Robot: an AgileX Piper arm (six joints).
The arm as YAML. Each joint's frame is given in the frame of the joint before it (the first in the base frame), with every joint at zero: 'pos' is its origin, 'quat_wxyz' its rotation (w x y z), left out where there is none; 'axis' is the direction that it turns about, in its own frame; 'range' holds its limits. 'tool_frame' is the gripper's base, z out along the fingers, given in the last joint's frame.
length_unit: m
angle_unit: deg
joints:
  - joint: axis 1
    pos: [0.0, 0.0, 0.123]
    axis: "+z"
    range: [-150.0, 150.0]
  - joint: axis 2
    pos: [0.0, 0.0, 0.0]
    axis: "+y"
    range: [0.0, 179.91]
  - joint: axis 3
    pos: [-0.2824, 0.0, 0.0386]
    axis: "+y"
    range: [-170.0, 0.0]
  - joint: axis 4
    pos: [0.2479, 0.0, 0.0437]
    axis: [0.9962, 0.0, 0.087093]
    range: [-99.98, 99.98]
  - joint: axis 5
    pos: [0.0, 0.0, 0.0]
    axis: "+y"
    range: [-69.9, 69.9]
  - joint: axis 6
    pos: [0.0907, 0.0, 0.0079]
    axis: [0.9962, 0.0, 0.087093]
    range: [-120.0, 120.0]
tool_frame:
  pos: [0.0, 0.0, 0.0]
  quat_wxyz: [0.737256, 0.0, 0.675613, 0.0]
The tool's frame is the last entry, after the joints.
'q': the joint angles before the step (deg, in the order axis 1, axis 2, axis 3, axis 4, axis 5, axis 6). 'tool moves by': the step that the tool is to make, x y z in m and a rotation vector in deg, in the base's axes. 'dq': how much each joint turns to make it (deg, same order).
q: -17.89 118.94 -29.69 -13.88 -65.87 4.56
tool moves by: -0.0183 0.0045 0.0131 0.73 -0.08 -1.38
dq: 0.09 -4.66 4.67 1.28 0.00 0.64
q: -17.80 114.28 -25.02 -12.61 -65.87 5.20
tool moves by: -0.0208 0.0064 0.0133 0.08 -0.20 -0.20
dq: -0.01 -5.26 5.06 0.15 0.01 0.13
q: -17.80 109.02 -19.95 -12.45 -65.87 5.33
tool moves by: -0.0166 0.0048 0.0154 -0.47 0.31 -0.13
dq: -0.01 -6.56 3.61 -0.02 3.15 0.14
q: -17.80 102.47 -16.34 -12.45 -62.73 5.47
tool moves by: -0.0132 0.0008 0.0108 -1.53 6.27 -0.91
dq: 0.01 -7.93 1.26 0.77 12.63 -1.05
